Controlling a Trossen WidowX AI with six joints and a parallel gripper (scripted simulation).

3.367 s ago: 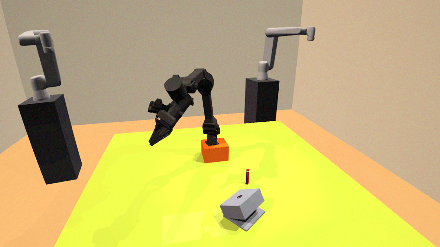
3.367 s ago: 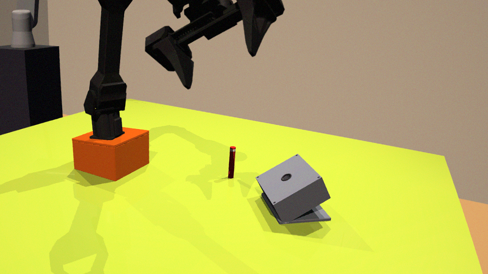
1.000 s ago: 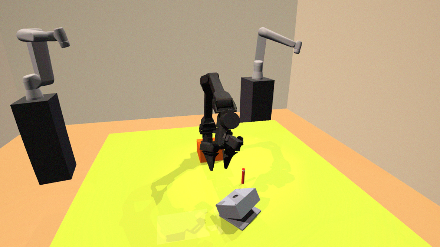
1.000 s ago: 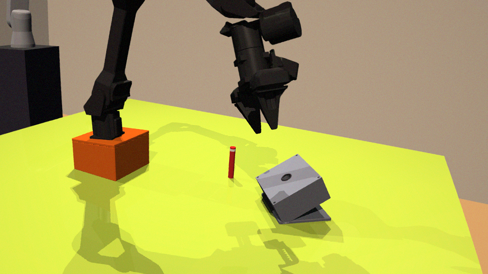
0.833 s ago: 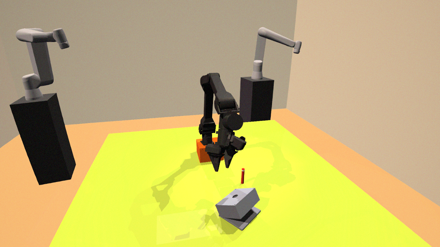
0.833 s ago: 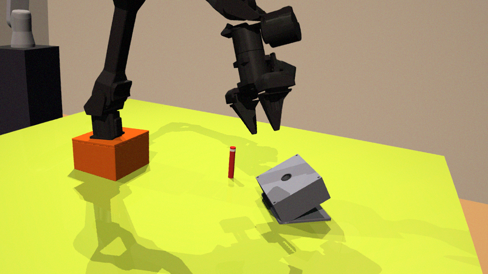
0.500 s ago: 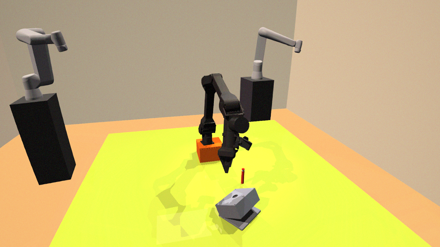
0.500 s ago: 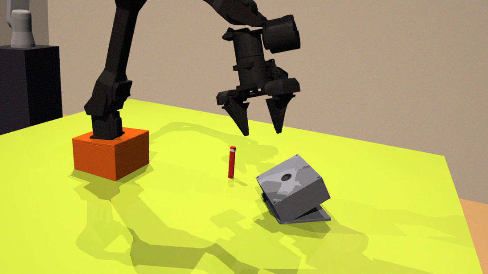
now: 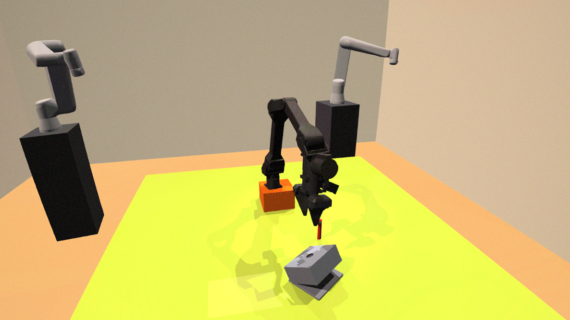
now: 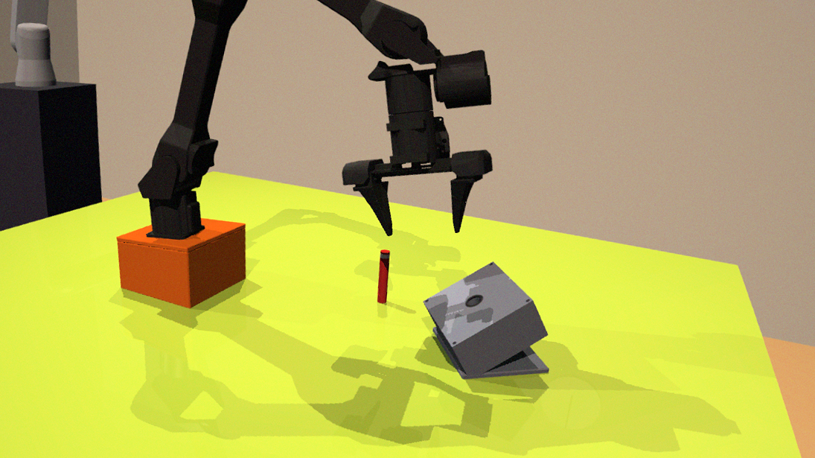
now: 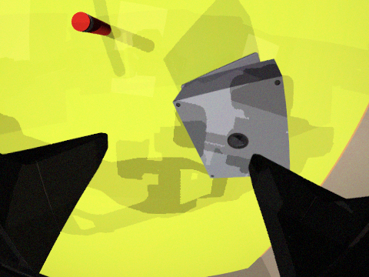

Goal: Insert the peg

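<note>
Now: the red round peg 8 cm to the left of my gripper tip, 8 cm below it and 7 cm behind it. From my gripper tip the other things lie so: grey sloped panel 9 cm below, 9 cm ahead, 3 cm to the right.
</note>
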